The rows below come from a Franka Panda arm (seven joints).
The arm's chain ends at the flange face. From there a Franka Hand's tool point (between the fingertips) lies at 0.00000 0.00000 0.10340 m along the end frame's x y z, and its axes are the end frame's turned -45 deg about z.
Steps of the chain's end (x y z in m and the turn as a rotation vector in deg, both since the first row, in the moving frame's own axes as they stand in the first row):
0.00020, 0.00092, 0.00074, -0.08, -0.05, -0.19
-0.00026, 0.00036, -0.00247, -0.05, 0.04, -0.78
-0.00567, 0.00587, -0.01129, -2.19, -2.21, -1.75
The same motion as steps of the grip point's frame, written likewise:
-0.00067, 0.00083, 0.00074, -0.02, -0.09, -0.19
-0.00045, 0.00019, -0.00247, -0.06, -0.01, -0.78
-0.01377, 0.00020, -0.01144, 0.01, -3.11, -1.75

